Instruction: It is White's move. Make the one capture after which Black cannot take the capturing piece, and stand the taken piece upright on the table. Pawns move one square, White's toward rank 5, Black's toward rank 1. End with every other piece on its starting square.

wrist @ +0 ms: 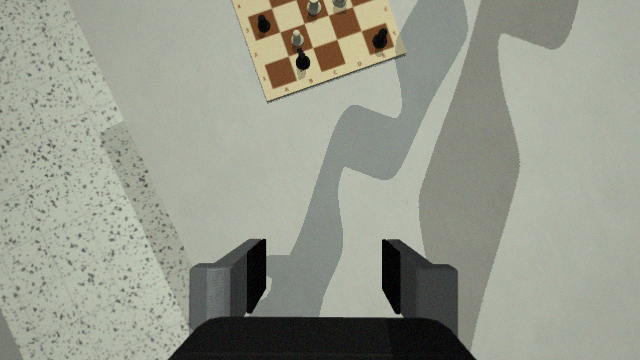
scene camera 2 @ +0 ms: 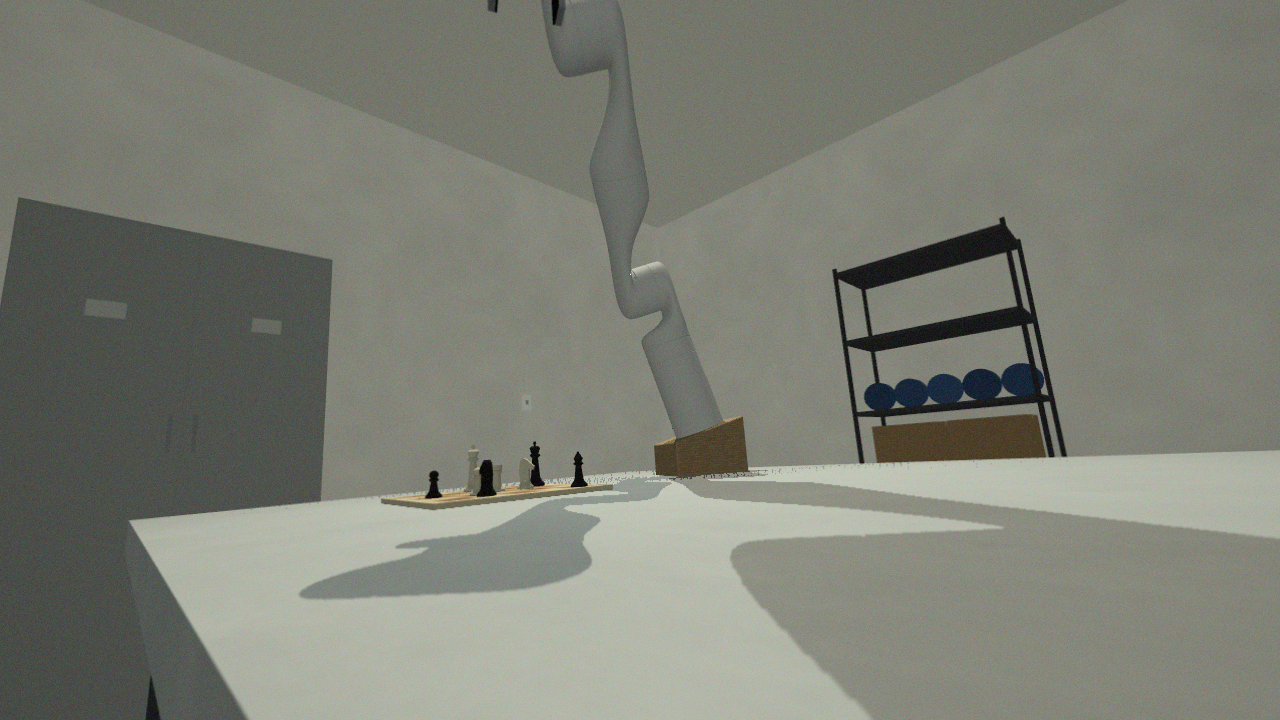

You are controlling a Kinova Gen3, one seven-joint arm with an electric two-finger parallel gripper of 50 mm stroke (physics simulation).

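Pixels of known places: gripper, between the fingertips: [wrist: 323, 264] [scene camera 2: 526, 9]; arm's base, origin of its link: [scene camera 2: 699, 430].
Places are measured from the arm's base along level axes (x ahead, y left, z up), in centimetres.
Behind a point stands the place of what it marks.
My gripper [scene camera 2: 525, 8] @[x 57.3, y 16.7, z 36.0 cm] [wrist: 323, 264] @[x 57.3, y 16.7, z 36.0 cm] is open and empty, high above the table and off the board's rank-1 side. The chessboard [scene camera 2: 434, 505] @[x 54.1, y -1.4, z -7.5 cm] [wrist: 274, 95] @[x 52.8, y -1.5, z -7.3 cm] is cut off at the top of the wrist view. There, black pieces stand on A3 [wrist: 263, 24] @[x 48.1, y -10.5, z -5.9 cm], B1 [wrist: 302, 61] @[x 46.9, y -2.4, z -4.4 cm] and E1 [wrist: 380, 39] @[x 35.8, y 1.3, z -5.4 cm]; white pieces stand on B2 [wrist: 297, 39] @[x 45.4, y -5.8, z -6.0 cm], C3 [wrist: 313, 7] @[x 40.8, y -8.2, z -5.9 cm] and apparently D3 [wrist: 339, 2] @[x 37.1, y -6.8, z -6.5 cm]. The scene view shows a black pawn [scene camera 2: 433, 485] @[x 48.2, y -10.5, z -5.8 cm], black knight [scene camera 2: 486, 479] @[x 47.0, y -2.4, z -5.5 cm], tall white piece [scene camera 2: 472, 465] @[x 38.7, y -15.8, z -3.8 cm], white knight [scene camera 2: 525, 473] @[x 36.9, y -7.1, z -5.3 cm], black king [scene camera 2: 537, 465] @[x 32.0, y -9.8, z -4.4 cm] and black bishop [scene camera 2: 579, 471] @[x 35.7, y 1.5, z -5.4 cm], all upright.
The arm's wooden base block [scene camera 2: 711, 449] @[x 4.3, y 4.3, z -3.7 cm] stands on the white table [scene camera 2: 447, 653] @[x 77.9, y 34.7, z -7.9 cm] behind the board. Arm shadows cross the table. The speckled floor [wrist: 60, 200] lies beyond the table edge at left in the wrist view. A black shelf rack [scene camera 2: 939, 337] stands by the wall.
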